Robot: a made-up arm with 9 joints. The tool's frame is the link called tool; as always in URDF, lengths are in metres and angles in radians.
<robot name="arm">
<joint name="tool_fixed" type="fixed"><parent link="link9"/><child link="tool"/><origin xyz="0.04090 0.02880 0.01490" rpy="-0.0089 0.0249 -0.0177"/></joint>
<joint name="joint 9" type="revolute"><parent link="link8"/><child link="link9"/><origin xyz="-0.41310 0.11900 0.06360" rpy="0.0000 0.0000 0.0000"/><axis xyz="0 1 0"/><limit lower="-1.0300" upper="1.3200" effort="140" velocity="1"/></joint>
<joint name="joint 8" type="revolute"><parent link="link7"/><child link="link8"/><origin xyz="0.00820 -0.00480 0.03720" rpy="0.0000 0.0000 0.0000"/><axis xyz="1 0 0"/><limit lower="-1.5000" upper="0.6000" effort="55" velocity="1.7"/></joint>
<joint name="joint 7" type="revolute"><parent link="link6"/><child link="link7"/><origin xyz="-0.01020 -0.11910 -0.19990" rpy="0.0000 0.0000 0.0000"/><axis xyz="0.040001 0.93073 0.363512"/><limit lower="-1.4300" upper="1.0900" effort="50" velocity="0.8"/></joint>
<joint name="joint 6" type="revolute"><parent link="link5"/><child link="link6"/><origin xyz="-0.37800 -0.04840 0.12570" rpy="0.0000 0.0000 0.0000"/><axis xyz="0.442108 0.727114 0.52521"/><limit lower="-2.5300" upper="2.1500" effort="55" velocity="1.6"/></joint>
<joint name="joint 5" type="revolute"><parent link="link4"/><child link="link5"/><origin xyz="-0.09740 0.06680 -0.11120" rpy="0.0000 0.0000 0.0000"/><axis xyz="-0.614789 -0.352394 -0.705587"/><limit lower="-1.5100" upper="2.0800" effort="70" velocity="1.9"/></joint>
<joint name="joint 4" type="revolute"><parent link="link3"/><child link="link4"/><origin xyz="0.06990 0.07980 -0.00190" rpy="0.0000 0.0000 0.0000"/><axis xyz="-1 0 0"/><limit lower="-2.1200" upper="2.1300" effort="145" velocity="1.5"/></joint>
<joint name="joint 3" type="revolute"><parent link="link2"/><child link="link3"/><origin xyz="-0.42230 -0.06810 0.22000" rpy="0.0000 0.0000 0.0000"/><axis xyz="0.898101 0.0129 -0.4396"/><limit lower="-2.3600" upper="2.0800" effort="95" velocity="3"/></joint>
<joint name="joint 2" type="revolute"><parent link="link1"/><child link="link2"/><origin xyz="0.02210 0.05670 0.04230" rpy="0.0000 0.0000 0.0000"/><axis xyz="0 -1 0"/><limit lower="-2.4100" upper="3.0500" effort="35" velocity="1"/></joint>
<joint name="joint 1" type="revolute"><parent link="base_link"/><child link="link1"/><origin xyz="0.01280 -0.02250 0.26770" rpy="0.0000 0.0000 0.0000"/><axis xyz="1 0 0"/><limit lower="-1.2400" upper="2.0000" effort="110" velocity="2.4"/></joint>
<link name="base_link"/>
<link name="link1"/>
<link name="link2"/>
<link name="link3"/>
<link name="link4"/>
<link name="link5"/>
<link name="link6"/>
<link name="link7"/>
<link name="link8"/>
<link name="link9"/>
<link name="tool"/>
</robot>
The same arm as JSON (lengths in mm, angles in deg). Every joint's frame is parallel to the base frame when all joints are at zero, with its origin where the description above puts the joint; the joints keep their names.
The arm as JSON. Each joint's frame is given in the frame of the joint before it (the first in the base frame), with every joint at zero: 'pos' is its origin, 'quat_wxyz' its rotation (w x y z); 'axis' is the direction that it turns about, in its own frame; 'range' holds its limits. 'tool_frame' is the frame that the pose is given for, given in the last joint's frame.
{"length_unit": "mm", "angle_unit": "deg", "joints": [
  {"joint": "joint 1", "pos": [12.8, -22.5, 267.7], "quat_wxyz": [1.0, 0.0, 0.0, 0.0], "axis": [1.0, 0.0, 0.0], "range": [-71.05, 114.59]},
  {"joint": "joint 2", "pos": [22.1, 56.7, 42.3], "quat_wxyz": [1.0, 0.0, 0.0, 0.0], "axis": [0.0, -1.0, 0.0], "range": [-138.08, 174.75]},
  {"joint": "joint 3", "pos": [-422.3, -68.1, 220.0], "quat_wxyz": [1.0, 0.0, 0.0, 0.0], "axis": [0.898101, 0.0129, -0.4396], "range": [-135.22, 119.18]},
  {"joint": "joint 4", "pos": [69.9, 79.8, -1.9], "quat_wxyz": [1.0, 0.0, 0.0, 0.0], "axis": [-1.0, 0.0, 0.0], "range": [-121.47, 122.04]},
  {"joint": "joint 5", "pos": [-97.4, 66.8, -111.2], "quat_wxyz": [1.0, 0.0, 0.0, 0.0], "axis": [-0.614789, -0.352394, -0.705587], "range": [-86.52, 119.18]},
  {"joint": "joint 6", "pos": [-378.0, -48.4, 125.7], "quat_wxyz": [1.0, 0.0, 0.0, 0.0], "axis": [0.442108, 0.727114, 0.52521], "range": [-144.96, 123.19]},
  {"joint": "joint 7", "pos": [-10.2, -119.1, -199.9], "quat_wxyz": [1.0, 0.0, 0.0, 0.0], "axis": [0.040001, 0.93073, 0.363512], "range": [-81.93, 62.45]},
  {"joint": "joint 8", "pos": [8.2, -4.8, 37.2], "quat_wxyz": [1.0, 0.0, 0.0, 0.0], "axis": [1.0, 0.0, 0.0], "range": [-85.94, 34.38]},
  {"joint": "joint 9", "pos": [-413.1, 119.0, 63.6], "quat_wxyz": [1.0, 0.0, 0.0, 0.0], "axis": [0.0, 1.0, 0.0], "range": [-59.01, 75.63]}
], "tool_frame": {"pos": [40.9, 28.8, 14.9], "quat_wxyz": [0.999874, -0.004339, 0.012488, -0.008794]}}

